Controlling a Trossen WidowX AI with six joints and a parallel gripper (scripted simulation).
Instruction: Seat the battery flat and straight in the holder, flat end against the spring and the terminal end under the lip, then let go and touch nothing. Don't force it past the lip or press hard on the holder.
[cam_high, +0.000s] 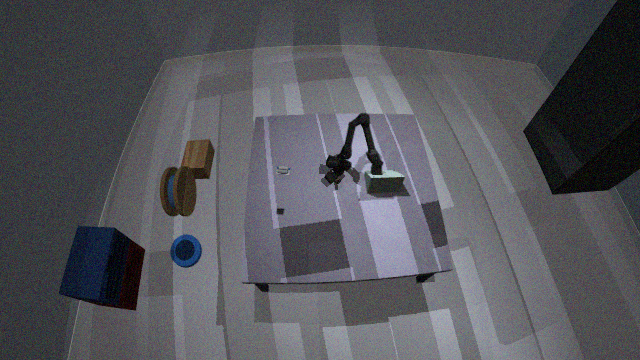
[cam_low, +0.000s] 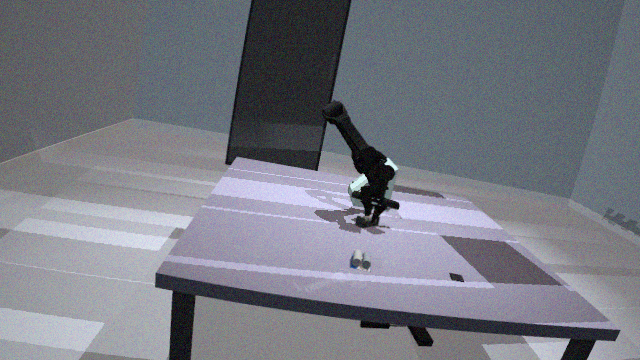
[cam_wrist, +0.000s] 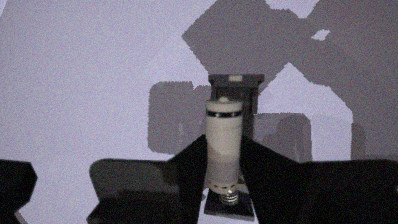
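My gripper tip is now 10 mm below the battery.
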